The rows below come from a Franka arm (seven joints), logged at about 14 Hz.
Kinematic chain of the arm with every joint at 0, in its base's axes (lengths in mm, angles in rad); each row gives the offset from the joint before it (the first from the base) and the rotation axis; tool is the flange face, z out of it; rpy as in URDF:
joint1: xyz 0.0 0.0 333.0 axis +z
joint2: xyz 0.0 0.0 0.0 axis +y
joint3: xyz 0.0 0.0 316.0 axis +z
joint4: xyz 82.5 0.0 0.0 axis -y
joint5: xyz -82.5 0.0 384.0 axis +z
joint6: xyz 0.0 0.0 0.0 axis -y
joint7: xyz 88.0 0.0 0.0 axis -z
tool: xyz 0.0 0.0 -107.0 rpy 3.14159 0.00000 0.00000
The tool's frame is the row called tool.
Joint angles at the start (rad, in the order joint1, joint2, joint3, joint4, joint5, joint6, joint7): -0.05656 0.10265 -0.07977 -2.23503 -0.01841 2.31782 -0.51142
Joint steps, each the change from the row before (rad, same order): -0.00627 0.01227 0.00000 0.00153 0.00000 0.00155 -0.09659; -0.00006 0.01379 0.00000 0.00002 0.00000 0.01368 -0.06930; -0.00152 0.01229 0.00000 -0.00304 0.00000 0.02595 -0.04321; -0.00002 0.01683 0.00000 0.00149 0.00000 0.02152 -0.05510; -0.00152 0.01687 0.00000 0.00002 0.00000 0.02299 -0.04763; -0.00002 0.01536 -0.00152 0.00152 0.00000 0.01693 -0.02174; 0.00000 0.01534 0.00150 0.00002 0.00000 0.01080 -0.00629; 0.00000 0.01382 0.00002 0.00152 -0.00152 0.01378 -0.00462; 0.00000 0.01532 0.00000 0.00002 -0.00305 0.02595 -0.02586; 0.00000 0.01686 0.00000 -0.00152 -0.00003 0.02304 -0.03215; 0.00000 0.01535 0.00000 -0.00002 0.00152 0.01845 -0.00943
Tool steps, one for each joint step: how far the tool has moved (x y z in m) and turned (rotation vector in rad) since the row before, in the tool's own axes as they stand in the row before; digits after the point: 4 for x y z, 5 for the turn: -0.0011 0.0031 0.0058 0.00435 -0.00825 -0.09055; 0.0012 0.0007 0.0061 -0.00070 -0.00060 -0.06953; 0.0009 0.0016 0.0056 -0.00740 0.00765 -0.04200; 0.0019 0.0015 0.0065 -0.00506 0.00379 -0.05546; 0.0009 0.0018 0.0071 -0.00516 0.00350 -0.04653; 0.0007 0.0017 0.0062 -0.00317 0.00113 -0.02061; 0.0010 -0.0003 0.0073 0.00287 -0.00348 -0.00818; 0.0010 0.0008 0.0057 -0.00238 -0.00042 -0.00618; 0.0014 0.0013 0.0060 -0.01001 0.00471 -0.02870; 0.0006 0.0004 0.0077 -0.00429 0.00216 -0.03276; 0.0006 0.0004 0.0067 -0.00248 0.00189 -0.00874
